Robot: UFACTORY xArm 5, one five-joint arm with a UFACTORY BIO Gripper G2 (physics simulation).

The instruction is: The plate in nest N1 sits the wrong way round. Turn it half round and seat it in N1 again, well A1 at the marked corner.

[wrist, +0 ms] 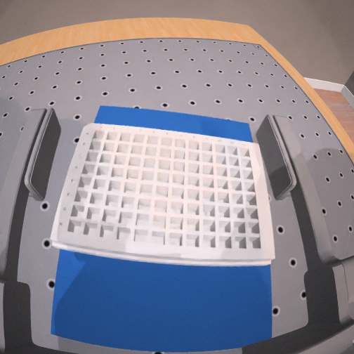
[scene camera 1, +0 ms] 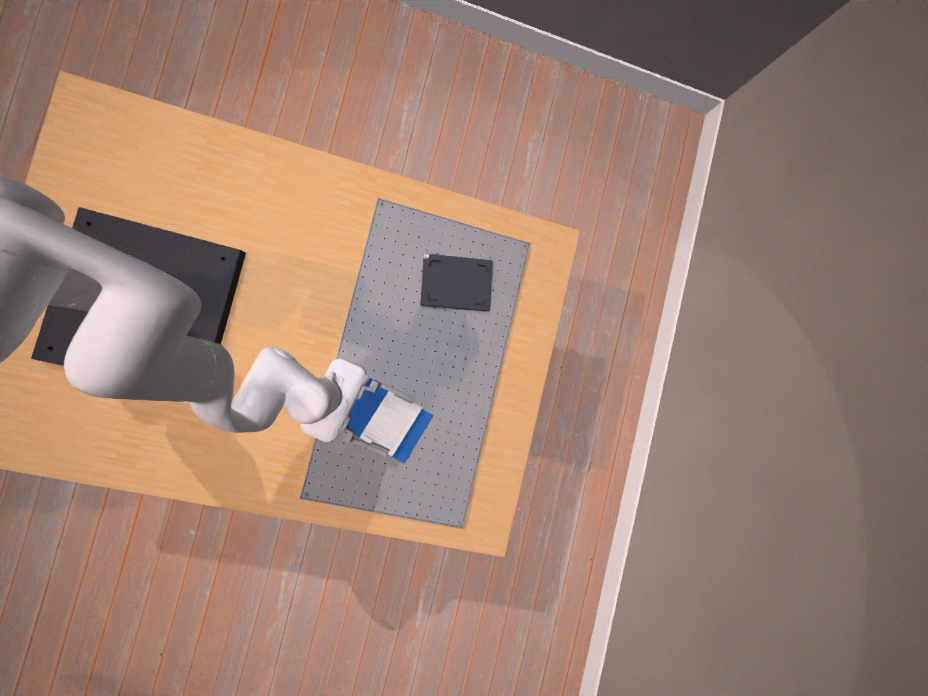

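Observation:
The white 96-well plate (scene camera 1: 392, 423) (wrist: 165, 187) lies flat on a blue pad (scene camera 1: 416, 440) (wrist: 165, 305), its long side across the pad. In the wrist view its row letters run down the left edge from A at the top, and faint column numbers run along the top edge. My gripper (scene camera 1: 407, 430) (wrist: 162, 156) is part open around the plate, one finger beyond each short end, with gaps between the pads and the plate. The dark nest (scene camera 1: 457, 283), presumably N1, holds no plate; a small light mark (scene camera 1: 426, 256) shows at its upper left corner in the scene view.
The grey perforated board (scene camera 1: 404, 359) (wrist: 160, 75) carries the nest and the blue pad. It lies on the wooden table (scene camera 1: 299, 172) (wrist: 165, 27). A black base plate (scene camera 1: 202, 273) is under the arm at the left.

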